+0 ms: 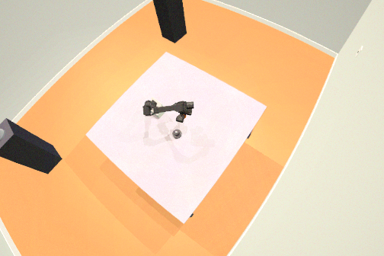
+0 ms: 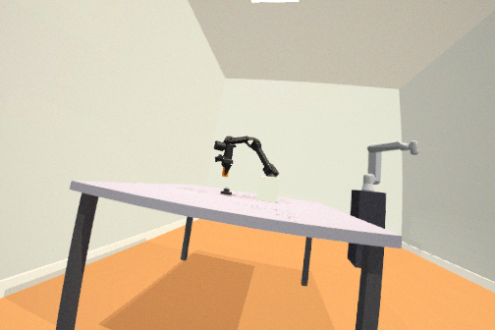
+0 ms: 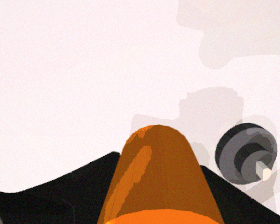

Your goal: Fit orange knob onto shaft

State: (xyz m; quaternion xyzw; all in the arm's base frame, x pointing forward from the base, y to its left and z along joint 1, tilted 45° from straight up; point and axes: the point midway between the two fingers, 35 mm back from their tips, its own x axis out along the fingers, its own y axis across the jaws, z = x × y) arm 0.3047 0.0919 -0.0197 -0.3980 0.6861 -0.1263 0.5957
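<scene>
The silver shaft lies 140 mm to the right of my gripper tip, 100 mm below it and 20 mm ahead of it. Round my gripper tip: orange knob (30 mm above).
</scene>
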